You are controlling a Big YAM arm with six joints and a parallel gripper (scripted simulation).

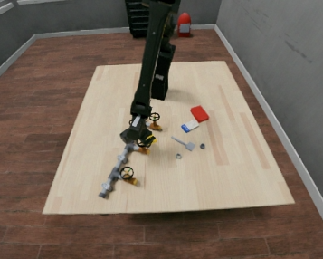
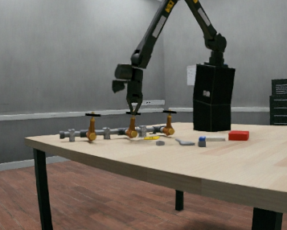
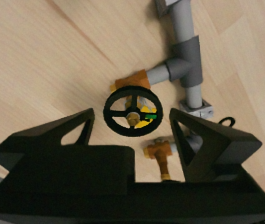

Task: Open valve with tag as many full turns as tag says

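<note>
The yellow tag is 12 cm below my hand, 9 cm behind it and 2 cm to the left of it. Round my hand: blue-and-white block (29 cm to the left, 18 cm behind, 11 cm below); then grey flat tool (25 cm to the left, 11 cm below, 5 cm behind); then grey part (35 cm to the left, 11 cm below, 2 cm behind).
</note>
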